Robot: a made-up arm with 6 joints.
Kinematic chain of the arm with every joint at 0, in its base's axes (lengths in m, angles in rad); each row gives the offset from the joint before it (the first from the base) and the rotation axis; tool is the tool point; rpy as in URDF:
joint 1: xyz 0 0 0.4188 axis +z
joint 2: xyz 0 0 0 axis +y
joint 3: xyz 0.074 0 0.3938 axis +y
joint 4: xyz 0.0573 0 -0.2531 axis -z
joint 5: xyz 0 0 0 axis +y
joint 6: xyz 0.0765 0 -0.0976 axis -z
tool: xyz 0 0 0 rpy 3.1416 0 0
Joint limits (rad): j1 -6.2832..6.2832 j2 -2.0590..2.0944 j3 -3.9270..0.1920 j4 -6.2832..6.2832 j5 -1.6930..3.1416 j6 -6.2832..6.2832
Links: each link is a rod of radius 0.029 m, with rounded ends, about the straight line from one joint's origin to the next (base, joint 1, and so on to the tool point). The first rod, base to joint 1, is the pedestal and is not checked.
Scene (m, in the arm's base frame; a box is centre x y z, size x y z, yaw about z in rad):
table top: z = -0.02
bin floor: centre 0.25 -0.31 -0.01 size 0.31 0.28 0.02 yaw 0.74
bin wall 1: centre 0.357 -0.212 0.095 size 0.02 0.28 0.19 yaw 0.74
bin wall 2: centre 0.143 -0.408 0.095 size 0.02 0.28 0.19 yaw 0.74
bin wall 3: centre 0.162 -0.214 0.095 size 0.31 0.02 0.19 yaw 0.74
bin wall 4: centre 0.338 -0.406 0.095 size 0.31 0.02 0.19 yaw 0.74
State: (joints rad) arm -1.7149 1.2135 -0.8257 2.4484 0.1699 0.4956
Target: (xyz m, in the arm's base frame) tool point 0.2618 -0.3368 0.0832
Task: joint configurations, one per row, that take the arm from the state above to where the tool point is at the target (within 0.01 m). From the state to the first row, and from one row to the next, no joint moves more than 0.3 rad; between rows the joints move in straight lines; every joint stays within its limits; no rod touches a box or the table.
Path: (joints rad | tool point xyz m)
1: -1.7307 0.9202 -0.6063 2.4555 -0.0113 0.6681 | -0.0879 -0.2366 0.2665
2: -1.7465 0.6269 -0.3869 2.4626 -0.1926 0.8407 | -0.0923 -0.1830 0.3734
3: -1.7623 0.3336 -0.1674 2.4697 -0.3738 1.0132 | -0.0883 -0.1058 0.4593
4: -1.5344 0.4484 -0.3713 2.4752 -0.2001 0.8838 | -0.0512 -0.1969 0.4103
5: -1.3065 0.5633 -0.5751 2.4807 -0.0263 0.7544 | 0.0242 -0.2751 0.3636
6: -1.0786 0.6781 -0.7789 2.4863 0.1475 0.6250 | 0.1323 -0.3258 0.3209
7: -0.8508 0.7930 -0.9827 2.4918 0.3212 0.4956 | 0.2618 -0.3368 0.2837
8: -0.8622 1.0391 -1.1201 2.4789 0.3925 0.4956 | 0.2695 -0.3459 0.1859
9: -0.8737 1.2853 -1.2576 2.4661 0.4637 0.4956 | 0.2618 -0.3368 0.0832

